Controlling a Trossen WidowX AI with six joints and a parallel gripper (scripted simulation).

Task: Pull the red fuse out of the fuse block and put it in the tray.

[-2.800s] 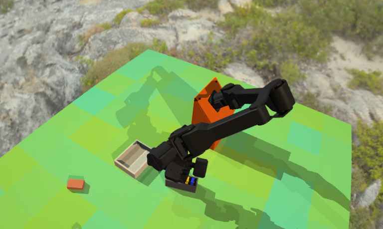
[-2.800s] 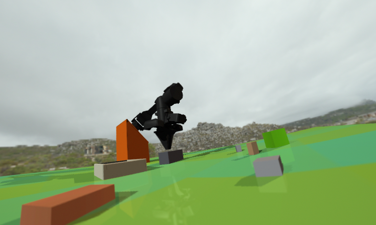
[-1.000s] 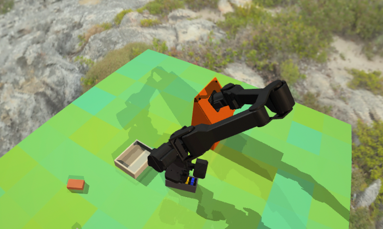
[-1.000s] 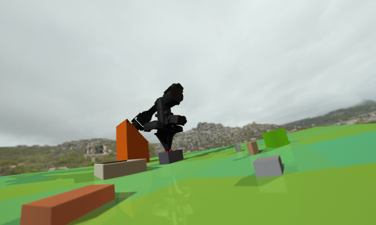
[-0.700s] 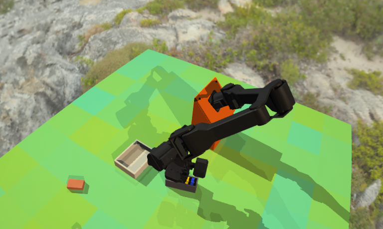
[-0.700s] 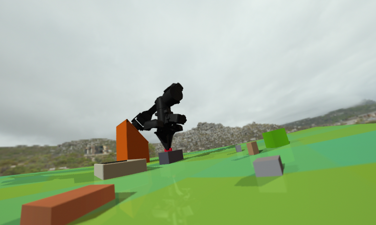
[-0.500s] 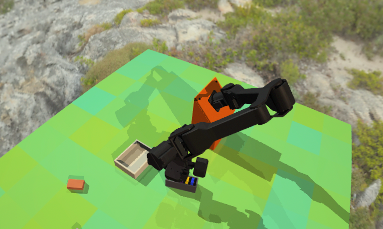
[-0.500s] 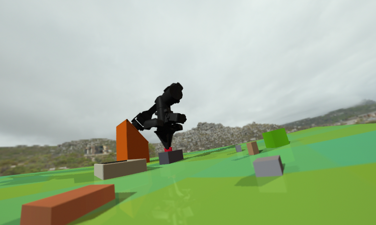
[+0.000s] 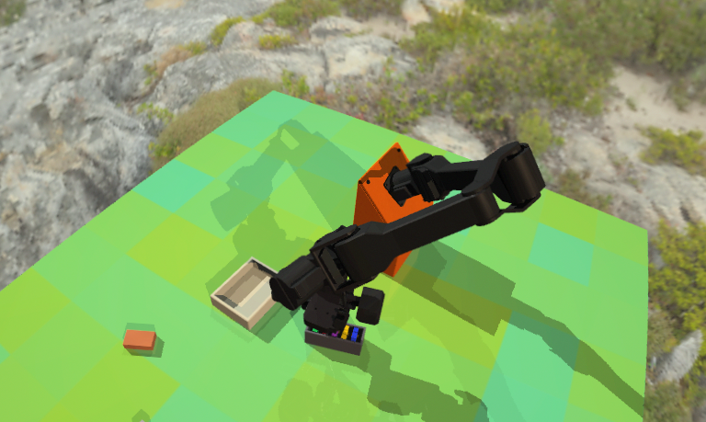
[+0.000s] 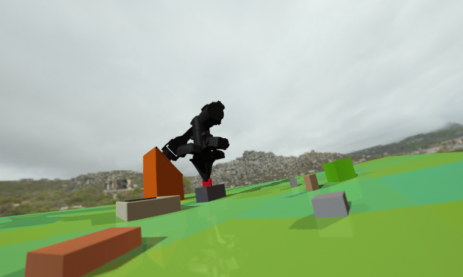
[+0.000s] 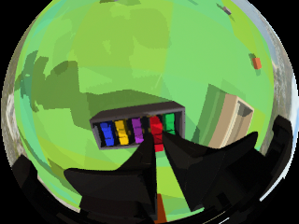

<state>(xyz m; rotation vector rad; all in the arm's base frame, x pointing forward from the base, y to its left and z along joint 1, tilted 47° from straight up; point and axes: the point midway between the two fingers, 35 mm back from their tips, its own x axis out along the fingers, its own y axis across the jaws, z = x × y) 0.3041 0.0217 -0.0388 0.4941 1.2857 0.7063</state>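
My gripper tip is 20 mm past the tray, 180 mm to the left of it and 50 mm above it. The rest, counted from my gripper tip: green cube: 340 mm ahead, 40 mm to the left, 40 mm below; then red fuse: 10 mm below.
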